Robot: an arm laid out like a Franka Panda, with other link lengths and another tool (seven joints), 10 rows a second.
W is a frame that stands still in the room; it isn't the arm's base.
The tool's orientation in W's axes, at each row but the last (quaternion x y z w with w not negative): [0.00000 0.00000 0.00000 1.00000]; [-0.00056 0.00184 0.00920 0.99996]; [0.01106 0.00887 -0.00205 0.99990]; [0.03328 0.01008 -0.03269 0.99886]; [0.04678 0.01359 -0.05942 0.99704]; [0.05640 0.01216 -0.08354 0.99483]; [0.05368 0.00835 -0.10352 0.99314]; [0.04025 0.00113 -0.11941 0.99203]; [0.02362 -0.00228 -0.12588 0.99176]
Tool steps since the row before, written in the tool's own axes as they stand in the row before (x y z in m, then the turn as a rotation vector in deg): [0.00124 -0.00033 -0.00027 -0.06 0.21 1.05]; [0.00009 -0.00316 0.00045 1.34 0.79 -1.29]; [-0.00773 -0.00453 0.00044 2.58 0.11 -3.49]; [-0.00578 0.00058 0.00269 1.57 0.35 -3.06]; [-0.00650 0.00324 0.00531 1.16 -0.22 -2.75]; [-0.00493 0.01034 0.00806 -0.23 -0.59 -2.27]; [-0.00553 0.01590 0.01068 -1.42 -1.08 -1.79]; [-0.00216 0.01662 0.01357 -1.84 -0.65 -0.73]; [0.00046 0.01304 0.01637 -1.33 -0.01 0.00]
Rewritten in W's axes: [0.00124 -0.00033 -0.00027 -0.06 0.21 1.05]; [0.00015 -0.00316 0.00045 1.32 0.81 -1.30]; [-0.00774 -0.00451 0.00048 2.52 0.18 -3.53]; [-0.00568 0.00077 0.00285 1.53 0.45 -3.06]; [-0.00595 0.00346 0.00579 1.07 -0.09 -2.79]; [-0.00301 0.01002 0.00931 -0.36 -0.28 -2.31]; [-0.00207 0.01544 0.01244 -1.62 -0.57 -1.85]; [0.00174 0.01552 0.01487 -1.94 -0.14 -0.76]; [0.00353 0.01174 0.01697 -1.29 0.32 0.00]
